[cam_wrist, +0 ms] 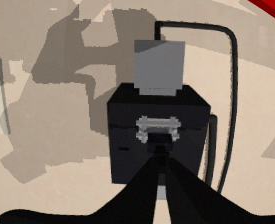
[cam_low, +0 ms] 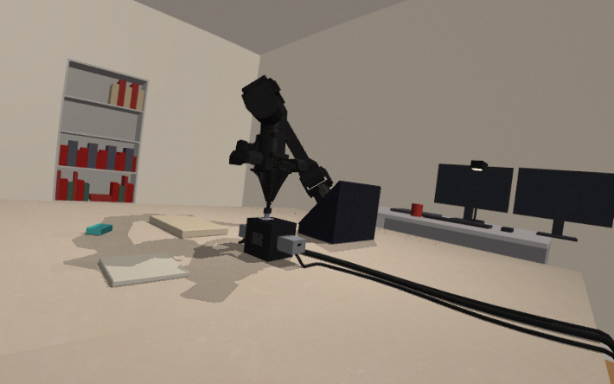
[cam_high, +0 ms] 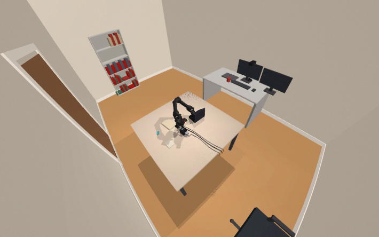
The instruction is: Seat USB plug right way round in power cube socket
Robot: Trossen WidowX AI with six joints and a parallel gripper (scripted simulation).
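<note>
The USB plug is 2 cm below my gripper tip. Round my gripper tip: tan pad 28 cm to the right, 11 cm below, 4 cm ahead; teal block 27 cm to the right, 26 cm ahead, 11 cm below.
</note>
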